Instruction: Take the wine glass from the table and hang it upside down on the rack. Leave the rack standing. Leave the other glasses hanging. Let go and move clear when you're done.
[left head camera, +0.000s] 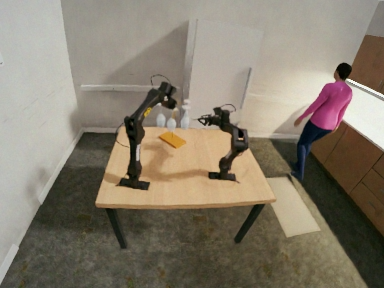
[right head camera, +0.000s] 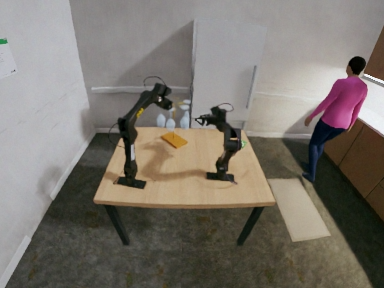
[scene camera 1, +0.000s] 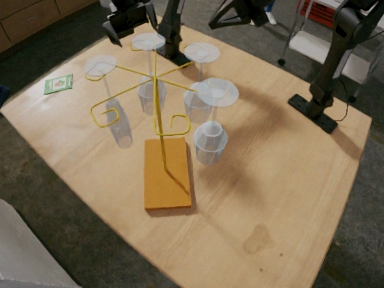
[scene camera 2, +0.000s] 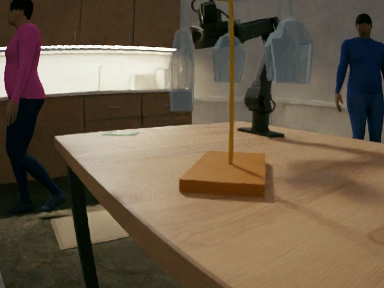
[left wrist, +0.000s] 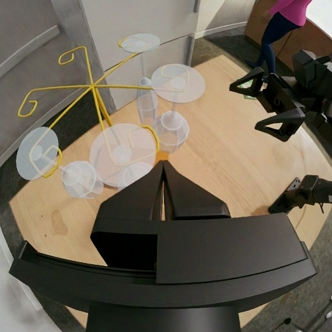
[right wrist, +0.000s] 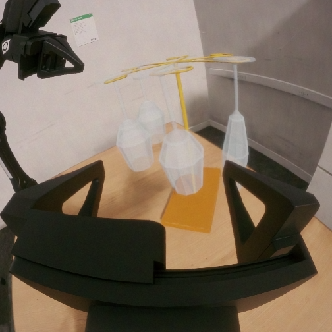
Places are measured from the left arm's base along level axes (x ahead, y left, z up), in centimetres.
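Pixels of known places: left gripper, fingertip midpoint: (left head camera: 175, 107) (right head camera: 172, 107) (scene camera 1: 209, 26); right gripper, fingertip midpoint: (left head camera: 199, 117) (right head camera: 197, 117) (scene camera 1: 139, 37) (scene camera 2: 223, 30); left arm's base, link origin: (left head camera: 134, 184) (right head camera: 131, 183) (scene camera 1: 312, 113); right arm's base, link origin: (left head camera: 222, 176) (right head camera: 220, 177) (scene camera 1: 172, 55) (scene camera 2: 260, 133).
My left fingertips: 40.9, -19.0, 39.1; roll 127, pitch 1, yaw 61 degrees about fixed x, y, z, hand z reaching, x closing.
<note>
For each thing: its top centre in the pictures, then the offset to it from my left fingertips, as dx, dy, dz. "spot": a spot on its surface instead. Level surfaces: height alone.
- yellow wire rack, top centre: (scene camera 1: 154, 77) +15.2, +2.4, -3.3
- wine glass, surface spot: (scene camera 1: 152, 95) spot: +11.9, -4.7, -15.0
- green card, top centre: (scene camera 2: 121, 132) (scene camera 1: 58, 83) +24.3, -57.8, -38.8
- table, surface height: dz -39.1
The yellow wire rack (scene camera 1: 166, 195) (scene camera 2: 222, 172) (right wrist: 192, 215) stands upright on its orange base. Several clear glasses hang upside down by their feet from its arms. The wine glass (scene camera 1: 152, 95) (left wrist: 172, 131) (right wrist: 181, 160) nearest my right gripper hangs bowl down, its foot on a hook, clear of the table. My right gripper (left wrist: 241, 104) (right wrist: 163, 166) is wide open and empty, a short way back from that glass and apart from it. My left gripper (left wrist: 163, 166) is shut and empty, above the table on the other side, near the hanging glasses.
Other hanging glasses (scene camera 1: 210, 142) (scene camera 1: 197, 102) (scene camera 1: 119, 125) surround the rack's pole; a tall narrow one (right wrist: 236, 140) is at the right in the right wrist view. A green card (scene camera 1: 58, 84) lies on the table (scene camera 1: 125, 175). A person in pink (left head camera: 331, 105) stands beyond the table.
</note>
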